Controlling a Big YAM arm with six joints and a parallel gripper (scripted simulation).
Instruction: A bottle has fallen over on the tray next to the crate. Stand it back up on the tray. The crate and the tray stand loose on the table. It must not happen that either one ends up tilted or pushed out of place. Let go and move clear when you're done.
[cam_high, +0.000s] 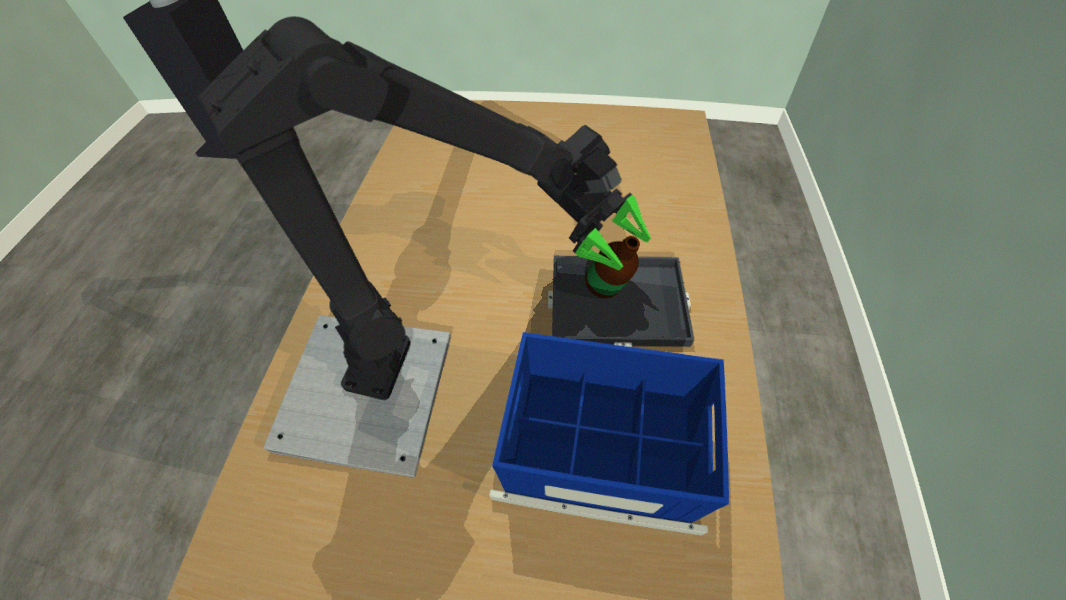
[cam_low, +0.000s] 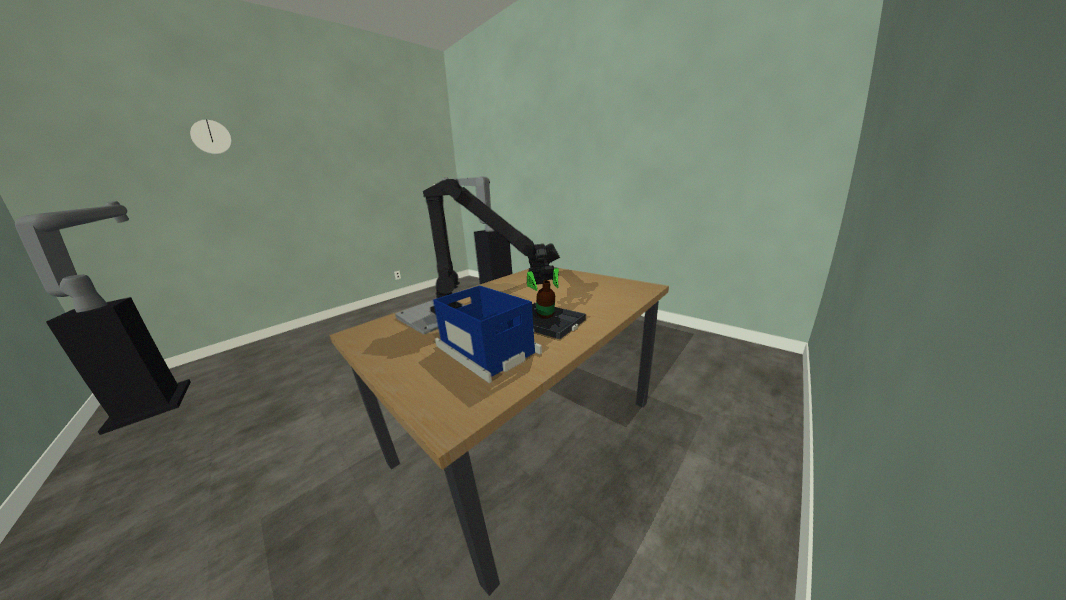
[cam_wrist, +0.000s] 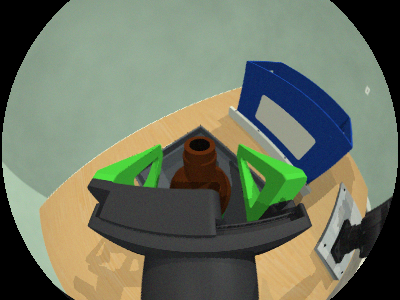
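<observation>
The brown bottle lies 50 mm below my hand, 20 mm behind it and 10 mm to the left of it. From my hand the other things lie so: blue crate: 290 mm to the right, 60 mm below; dark grey tray: 130 mm below, 10 mm to the right, 10 mm behind.
</observation>
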